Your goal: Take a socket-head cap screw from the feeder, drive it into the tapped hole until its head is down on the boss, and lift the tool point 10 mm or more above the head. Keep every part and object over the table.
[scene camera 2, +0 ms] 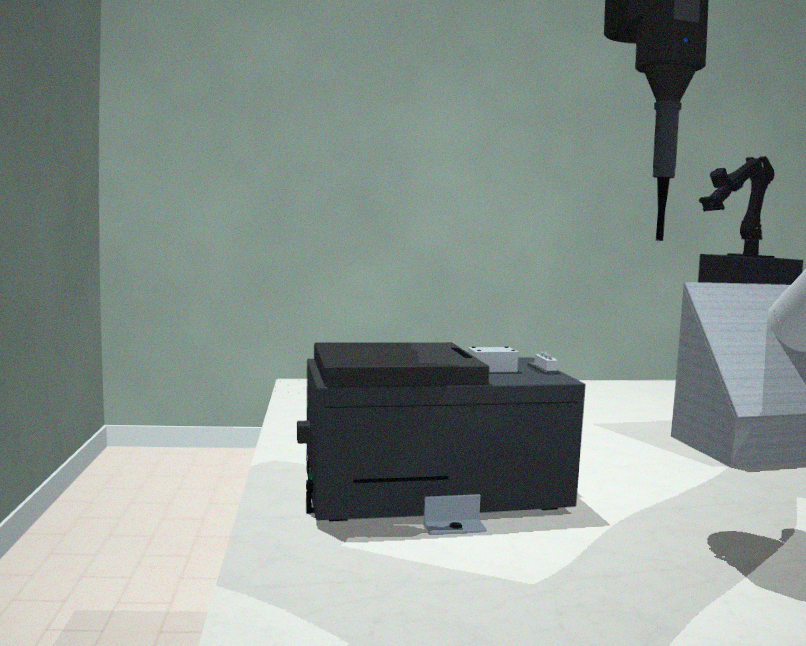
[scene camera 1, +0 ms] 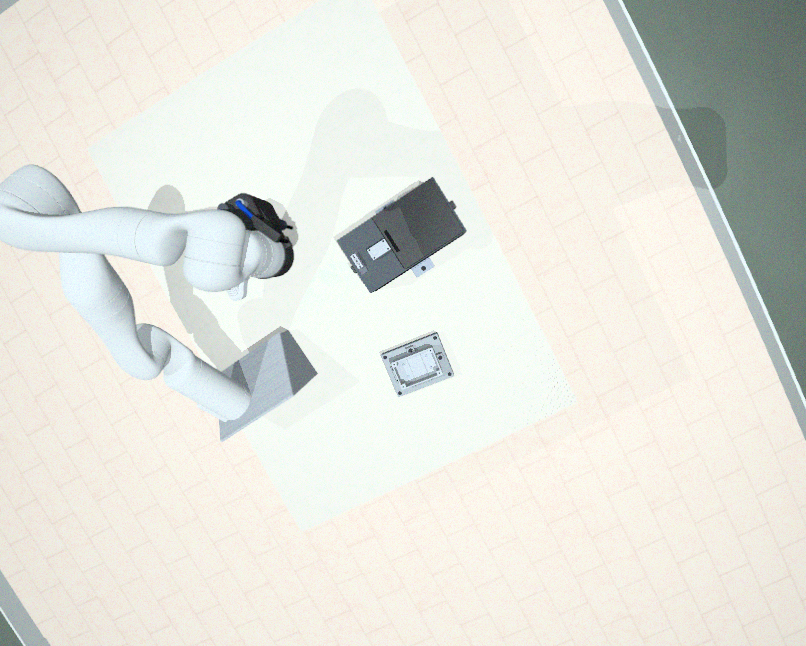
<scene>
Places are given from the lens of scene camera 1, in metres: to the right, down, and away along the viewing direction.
screw feeder (scene camera 1: 386,268): -0.04, -0.14, 1.20
fixture plate (scene camera 1: 428,340): 0.07, 0.05, 1.33
</scene>
